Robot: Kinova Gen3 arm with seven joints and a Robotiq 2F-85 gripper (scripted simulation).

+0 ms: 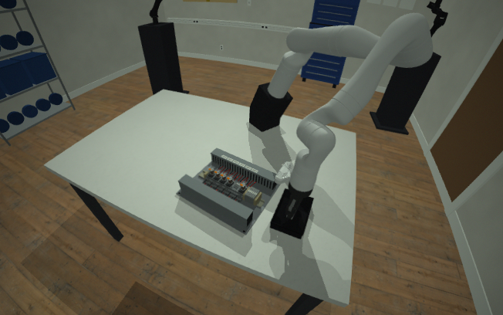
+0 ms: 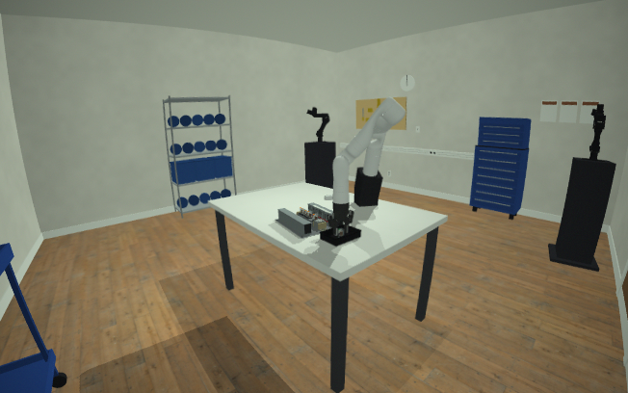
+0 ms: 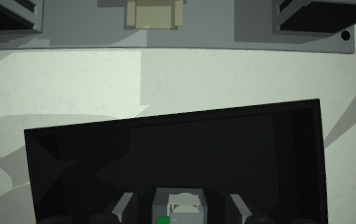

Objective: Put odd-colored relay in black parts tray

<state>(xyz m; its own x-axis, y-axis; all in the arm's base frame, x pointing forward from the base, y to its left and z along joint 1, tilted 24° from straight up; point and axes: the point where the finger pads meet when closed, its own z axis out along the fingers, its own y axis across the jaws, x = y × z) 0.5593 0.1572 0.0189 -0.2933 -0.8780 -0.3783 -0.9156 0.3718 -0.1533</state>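
Now: the relay 10 mm below my hand. The rest, counted from my hand: grey relay panel 60 mm behind, 250 mm to the right; then black parts tray 20 mm below.
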